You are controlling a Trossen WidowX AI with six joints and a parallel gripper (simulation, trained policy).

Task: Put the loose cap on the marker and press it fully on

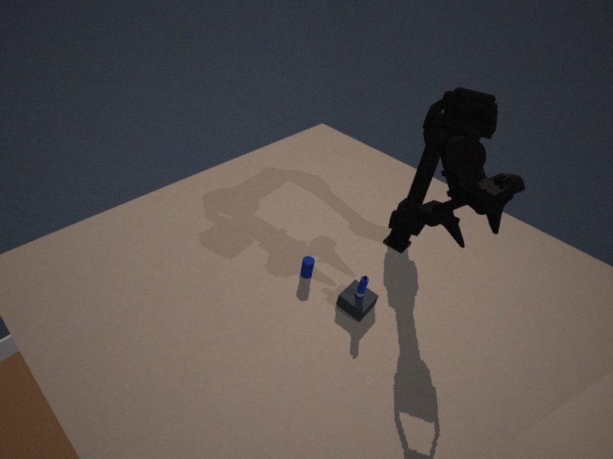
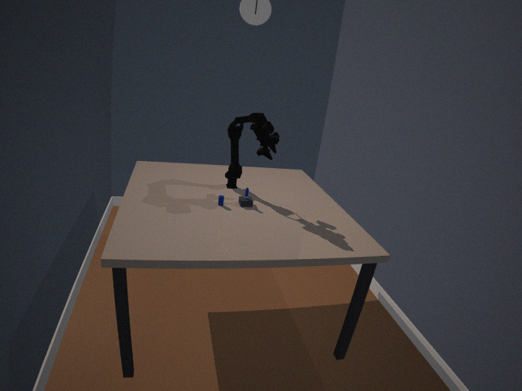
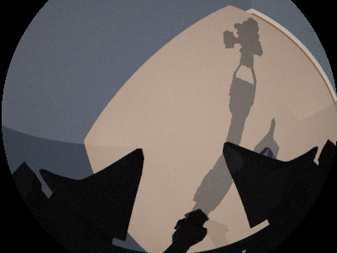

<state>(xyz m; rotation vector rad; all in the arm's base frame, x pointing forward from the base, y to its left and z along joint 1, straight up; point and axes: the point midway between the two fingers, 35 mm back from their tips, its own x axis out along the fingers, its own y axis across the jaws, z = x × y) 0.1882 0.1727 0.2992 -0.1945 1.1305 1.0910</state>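
Right now my gripper tip is 110 mm short of the blue cap, 300 mm to the left of it and 240 mm above it. Round my gripper tip: dark grey holder block: 90 mm ahead, 150 mm to the right, 250 mm below.
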